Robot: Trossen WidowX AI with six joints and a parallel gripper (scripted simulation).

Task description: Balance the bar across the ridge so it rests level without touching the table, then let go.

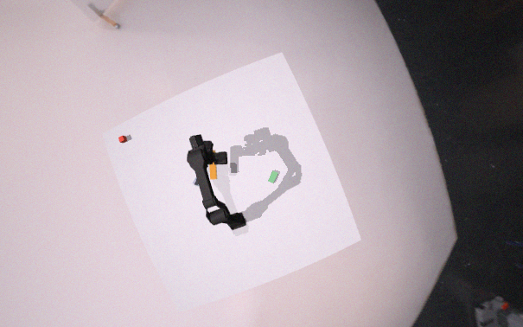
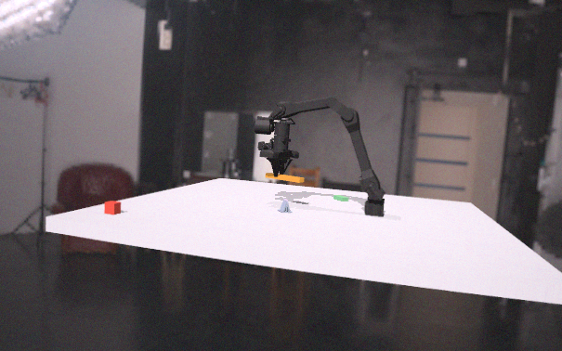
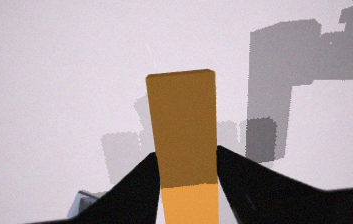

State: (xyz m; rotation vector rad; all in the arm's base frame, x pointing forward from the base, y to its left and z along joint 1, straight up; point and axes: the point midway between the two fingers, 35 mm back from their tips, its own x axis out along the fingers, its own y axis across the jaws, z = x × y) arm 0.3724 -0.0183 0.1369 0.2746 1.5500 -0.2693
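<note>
Now: the orange bar 3 cm behind my gripper tip and 1 cm to the left of it. Also, from my gripper tip: green block (26 cm to the right, 22 cm behind, 9 cm below); then red cube (52 cm to the left, 37 cm ahead, 9 cm below).
</note>
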